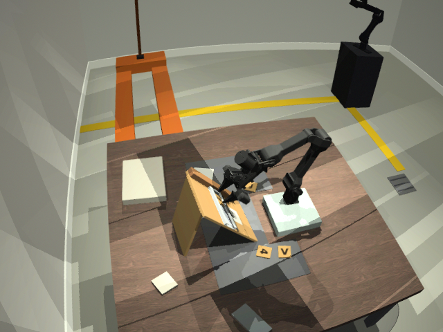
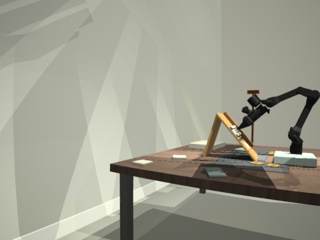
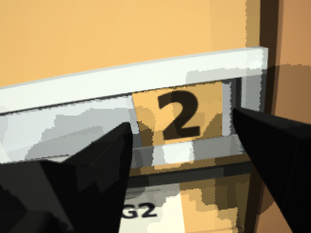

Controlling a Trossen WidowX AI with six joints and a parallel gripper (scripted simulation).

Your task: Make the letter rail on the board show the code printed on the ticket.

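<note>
Now: the white ticket 8 cm below my gripper tip, 5 cm behind it and 4 cm to the left of it. The rest, counted from my gripper tip: white card (30 cm to the right, 17 cm below, 2 cm ahead); cream box (32 cm ahead, 31 cm to the right, 16 cm below); grey mat (17 cm below, 14 cm behind, 2 cm to the right).
</note>
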